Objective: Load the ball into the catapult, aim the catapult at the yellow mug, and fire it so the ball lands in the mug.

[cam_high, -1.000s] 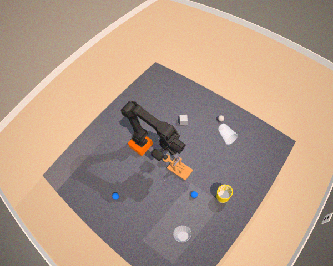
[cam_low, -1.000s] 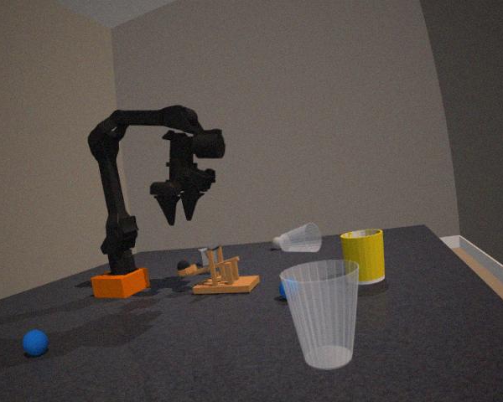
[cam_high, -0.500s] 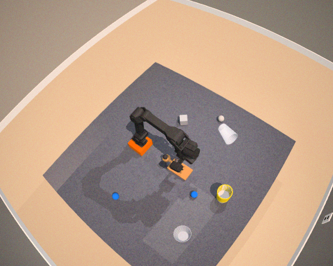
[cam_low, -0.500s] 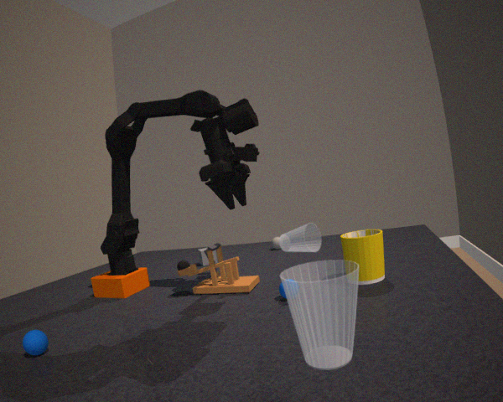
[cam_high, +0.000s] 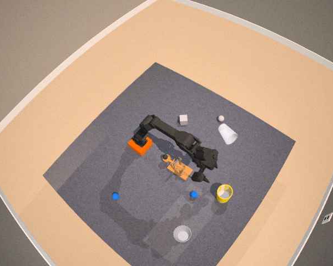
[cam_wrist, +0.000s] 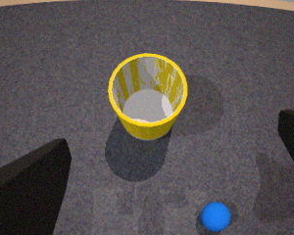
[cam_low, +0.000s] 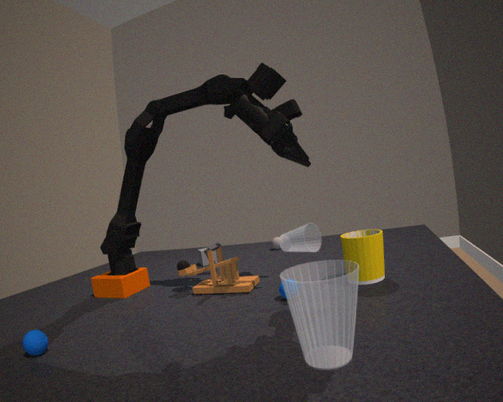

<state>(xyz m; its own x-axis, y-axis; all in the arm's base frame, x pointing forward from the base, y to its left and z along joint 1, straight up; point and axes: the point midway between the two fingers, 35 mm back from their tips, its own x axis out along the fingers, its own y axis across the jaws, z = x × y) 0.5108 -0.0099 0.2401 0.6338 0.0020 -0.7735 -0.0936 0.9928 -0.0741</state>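
My gripper tip is now 340 mm past the black ball, 200 mm above it and 10 mm to the right of it. Round my gripper tip: white ball 460 mm to the left, 240 mm below, 210 mm behind; yellow mug 230 mm below, 90 mm ahead, 10 mm to the left; wooden catapult 270 mm behind, 210 mm below, 30 mm to the left.
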